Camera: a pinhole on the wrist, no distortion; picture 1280 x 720 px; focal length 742.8 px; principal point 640.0 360.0 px. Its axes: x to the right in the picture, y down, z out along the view. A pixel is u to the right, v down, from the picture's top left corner.
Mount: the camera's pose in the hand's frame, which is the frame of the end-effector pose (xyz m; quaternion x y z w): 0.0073 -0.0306 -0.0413 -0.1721 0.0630 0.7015 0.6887
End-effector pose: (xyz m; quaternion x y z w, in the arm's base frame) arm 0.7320 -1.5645 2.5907 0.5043 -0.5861 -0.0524 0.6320
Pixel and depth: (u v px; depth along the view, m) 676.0 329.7 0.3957
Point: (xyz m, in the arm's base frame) 0.4019 -1.6694 2.5831
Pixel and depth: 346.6 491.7 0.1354
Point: 0.6618 -1.6152 2.5187
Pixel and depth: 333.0 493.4 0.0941
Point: 0.6992 -1.5994 2.5367
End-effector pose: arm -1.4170 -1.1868 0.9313 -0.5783 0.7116 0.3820 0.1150
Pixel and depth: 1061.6 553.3 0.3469
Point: -1.6738 -0.9397 0.9818
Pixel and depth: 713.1 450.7 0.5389
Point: -1.6698 -0.7820 0.7993
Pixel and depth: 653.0 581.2 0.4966
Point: -1.5828 -0.7544 0.8457
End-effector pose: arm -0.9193 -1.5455 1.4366 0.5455 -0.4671 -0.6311 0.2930
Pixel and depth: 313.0 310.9 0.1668
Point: -1.0458 -1.4828 1.3945
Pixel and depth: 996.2 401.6 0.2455
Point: -1.0730 -1.5304 1.5953
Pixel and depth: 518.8 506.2 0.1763
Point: -1.0290 -1.4624 1.4534
